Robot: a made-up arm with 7 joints. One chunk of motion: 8 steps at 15 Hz.
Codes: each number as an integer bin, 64 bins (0 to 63) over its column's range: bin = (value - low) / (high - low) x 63, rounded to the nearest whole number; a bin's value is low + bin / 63 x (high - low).
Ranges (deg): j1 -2.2..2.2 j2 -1..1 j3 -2.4..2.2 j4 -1.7..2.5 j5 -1..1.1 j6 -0.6..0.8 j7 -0.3..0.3
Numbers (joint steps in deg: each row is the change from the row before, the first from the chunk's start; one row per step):
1: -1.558 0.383 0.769 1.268 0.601 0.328 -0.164
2: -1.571 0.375 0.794 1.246 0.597 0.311 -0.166
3: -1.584 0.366 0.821 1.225 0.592 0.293 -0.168
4: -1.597 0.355 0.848 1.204 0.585 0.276 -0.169
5: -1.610 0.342 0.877 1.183 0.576 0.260 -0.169
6: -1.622 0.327 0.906 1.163 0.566 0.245 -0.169
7: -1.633 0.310 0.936 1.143 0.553 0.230 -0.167
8: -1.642 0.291 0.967 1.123 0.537 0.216 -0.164
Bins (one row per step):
1: 9 44 43 45 48 42 14
2: 9 43 44 44 48 41 14
3: 9 43 44 44 48 40 14
4: 9 43 44 44 48 39 14
5: 8 42 45 43 47 39 14
6: 8 42 45 43 47 38 14
7: 8 41 46 43 47 37 14
8: 8 41 46 42 46 37 14

